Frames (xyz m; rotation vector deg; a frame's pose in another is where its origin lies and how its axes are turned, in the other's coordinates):
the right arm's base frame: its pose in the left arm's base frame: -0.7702 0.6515 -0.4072 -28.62 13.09 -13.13
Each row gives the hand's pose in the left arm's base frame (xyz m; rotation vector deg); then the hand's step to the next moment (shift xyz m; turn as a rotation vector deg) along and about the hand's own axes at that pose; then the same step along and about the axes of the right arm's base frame.
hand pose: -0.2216 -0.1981 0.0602 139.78 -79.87 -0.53
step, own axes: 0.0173 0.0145 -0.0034 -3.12 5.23 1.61
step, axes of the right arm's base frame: 0.0015 -0.0227 -0.0012 -5.80 -0.98 -2.26
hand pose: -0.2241 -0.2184 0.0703 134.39 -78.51 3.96
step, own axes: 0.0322 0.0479 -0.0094 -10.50 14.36 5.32
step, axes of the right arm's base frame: -0.0146 -0.0566 0.0024 -17.13 -1.18 -7.07
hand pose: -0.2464 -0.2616 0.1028 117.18 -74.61 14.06
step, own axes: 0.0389 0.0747 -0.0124 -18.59 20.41 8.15
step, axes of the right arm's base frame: -0.0398 -0.0714 0.0237 -26.39 1.09 -11.45
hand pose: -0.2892 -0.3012 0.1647 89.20 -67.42 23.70
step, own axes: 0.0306 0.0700 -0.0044 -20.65 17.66 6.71
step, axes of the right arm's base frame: -0.0502 -0.0420 0.0396 -24.78 4.36 -12.25
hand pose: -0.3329 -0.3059 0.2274 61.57 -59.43 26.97
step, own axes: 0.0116 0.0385 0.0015 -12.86 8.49 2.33
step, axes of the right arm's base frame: -0.0314 -0.0064 0.0244 -12.76 4.30 -7.85
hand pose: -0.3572 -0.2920 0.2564 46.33 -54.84 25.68
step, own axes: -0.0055 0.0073 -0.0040 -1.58 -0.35 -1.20
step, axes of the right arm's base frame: -0.0068 0.0072 -0.0006 0.16 1.56 -1.27
